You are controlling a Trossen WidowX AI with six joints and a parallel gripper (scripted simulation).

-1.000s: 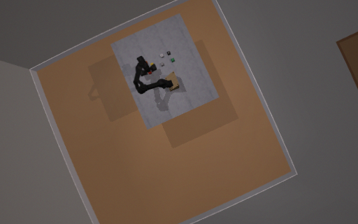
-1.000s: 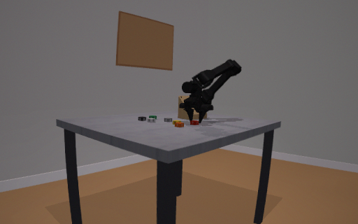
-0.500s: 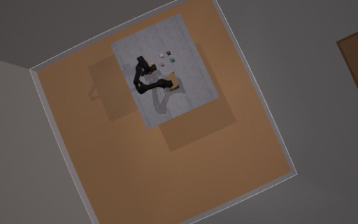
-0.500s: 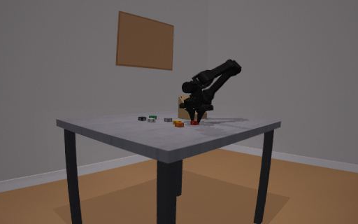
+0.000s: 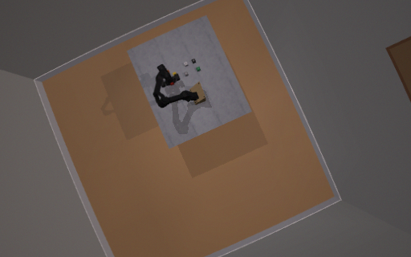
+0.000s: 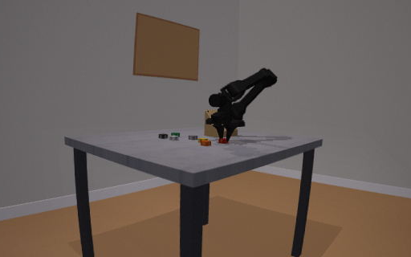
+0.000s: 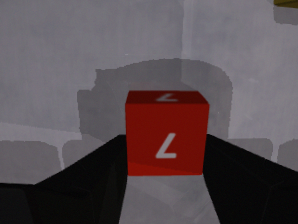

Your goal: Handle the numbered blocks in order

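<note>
Right now my gripper tip is 1 cm short of the red block. Also, from my gripper tip: yellow block (8 cm ahead, 6 cm to the right); then grey block (17 cm to the right, 4 cm ahead); then orange block (13 cm ahead).
</note>
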